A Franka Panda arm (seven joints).
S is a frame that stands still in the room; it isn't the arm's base.
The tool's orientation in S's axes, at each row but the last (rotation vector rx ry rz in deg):
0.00, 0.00, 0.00
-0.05, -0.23, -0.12
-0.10, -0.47, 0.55
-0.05, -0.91, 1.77
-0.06, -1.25, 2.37
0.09, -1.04, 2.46
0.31, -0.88, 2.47
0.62, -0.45, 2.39
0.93, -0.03, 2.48
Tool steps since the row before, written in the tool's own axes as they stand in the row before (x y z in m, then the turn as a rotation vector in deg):
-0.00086, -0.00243, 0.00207, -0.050, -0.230, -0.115
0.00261, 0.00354, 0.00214, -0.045, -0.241, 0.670
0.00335, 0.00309, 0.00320, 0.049, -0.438, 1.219
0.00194, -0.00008, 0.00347, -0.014, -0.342, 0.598
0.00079, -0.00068, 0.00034, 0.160, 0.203, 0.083
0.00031, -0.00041, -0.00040, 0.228, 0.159, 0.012
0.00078, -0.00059, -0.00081, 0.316, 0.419, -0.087
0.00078, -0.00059, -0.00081, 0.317, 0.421, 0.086
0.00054, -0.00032, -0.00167, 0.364, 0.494, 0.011
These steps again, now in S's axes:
-0.00086, -0.00243, 0.00207, -0.050, -0.230, -0.115
0.00261, 0.00354, 0.00215, -0.048, -0.240, 0.670
0.00329, 0.00313, 0.00322, 0.043, -0.435, 1.220
0.00189, -0.00002, 0.00350, -0.013, -0.342, 0.598
0.00081, -0.00065, 0.00036, 0.150, 0.209, 0.086
0.00033, -0.00040, -0.00039, 0.221, 0.169, 0.016
0.00082, -0.00055, -0.00080, 0.299, 0.433, -0.080
0.00081, -0.00055, -0.00081, 0.298, 0.433, 0.093
0.00055, -0.00027, -0.00167, 0.342, 0.509, 0.019

